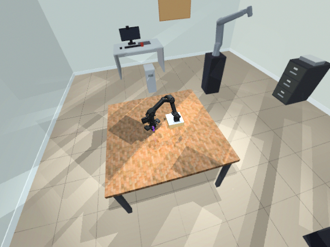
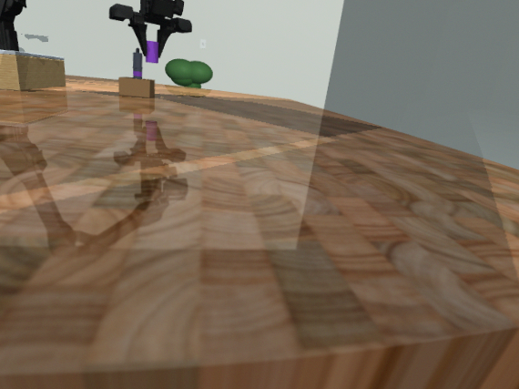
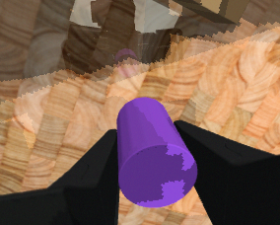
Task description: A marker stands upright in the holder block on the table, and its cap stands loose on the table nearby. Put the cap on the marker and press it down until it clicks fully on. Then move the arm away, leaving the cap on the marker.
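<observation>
The holder block is 11 cm to the right of my gripper tip and 7 cm below it. The rest, counted from my gripper tip: purple cap: 1 cm above.
</observation>
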